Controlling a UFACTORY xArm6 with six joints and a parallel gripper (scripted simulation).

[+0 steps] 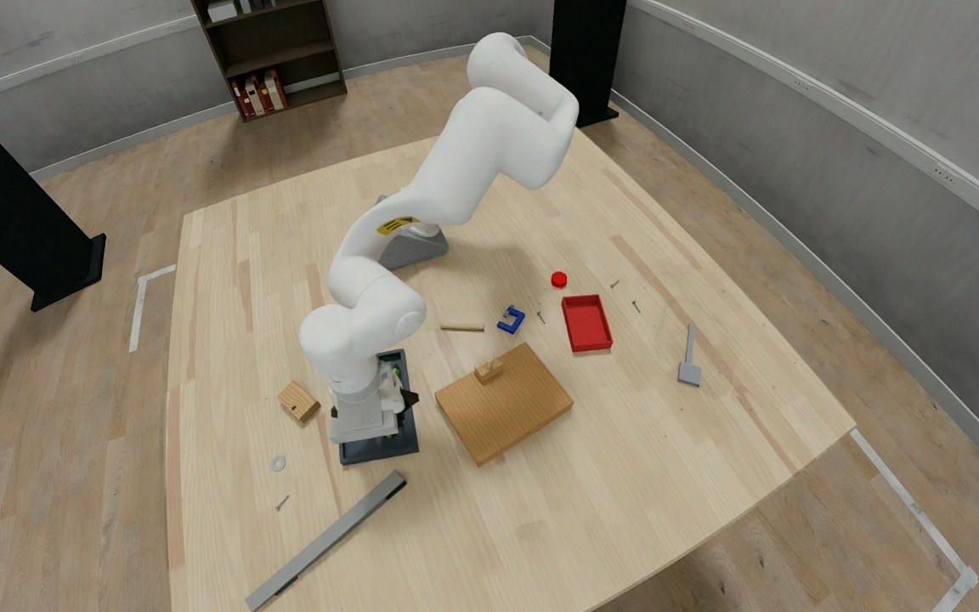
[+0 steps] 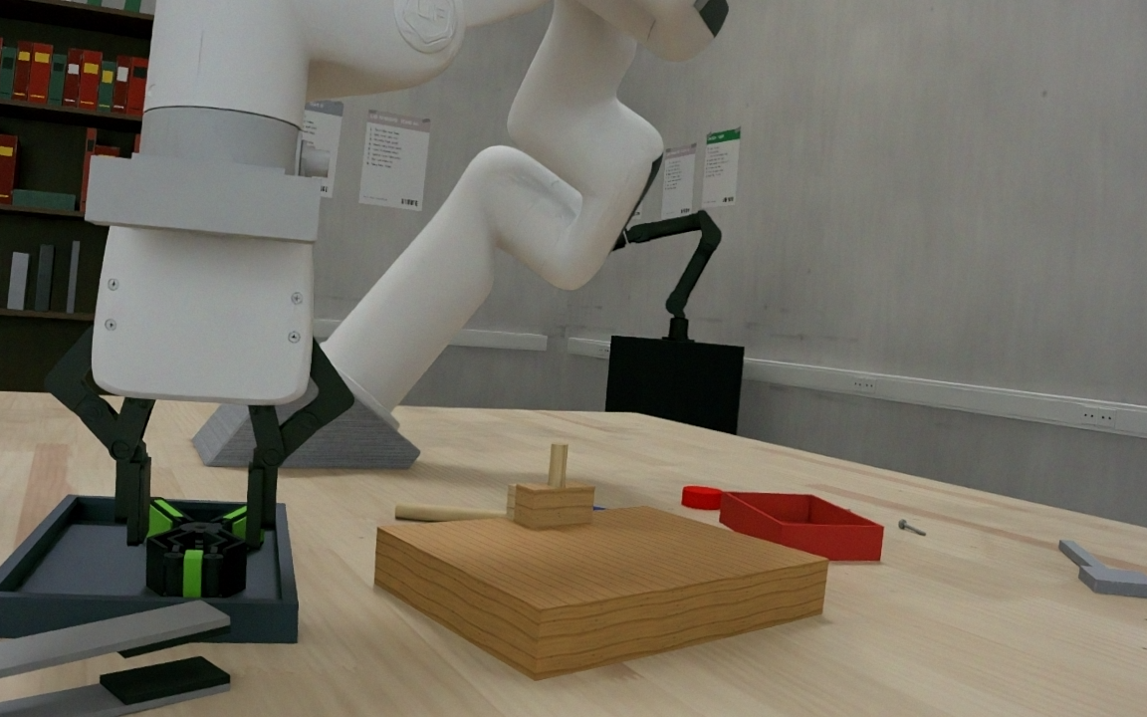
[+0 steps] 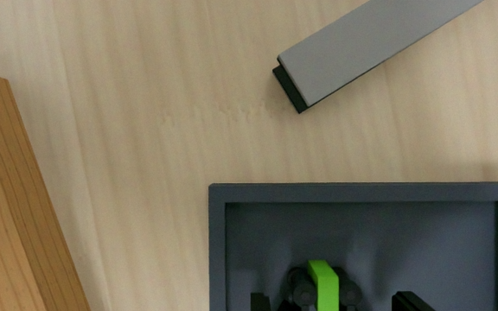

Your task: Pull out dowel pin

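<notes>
The grey tray is 50 mm behind my hand and 40 mm below it. The rest, counted from my hand: dowel pin: 210 mm to the left, 10 mm ahead, 10 mm above; then spare wooden block: 130 mm to the right, 130 mm behind, 40 mm below; then small wooden block: 210 mm to the left, 10 mm below, 10 mm ahead.
</notes>
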